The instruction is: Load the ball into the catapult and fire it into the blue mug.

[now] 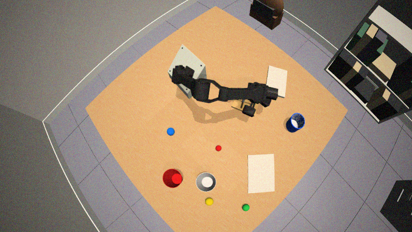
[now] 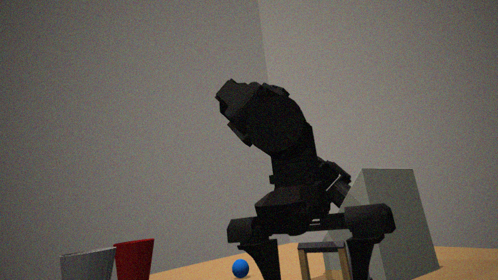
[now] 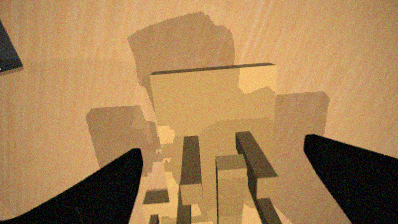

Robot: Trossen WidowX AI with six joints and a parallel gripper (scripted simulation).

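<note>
Right now the red ball is 290 mm to the right of my gripper tip, 30 mm below it and 10 mm ahead of it. Round my gripper tip: blue mug 260 mm ahead, 80 mm to the left, 20 mm below; then wooden catapult 70 mm behind, 10 mm to the right; then dark grey lever 100 mm behind, 10 mm to the left.
</note>
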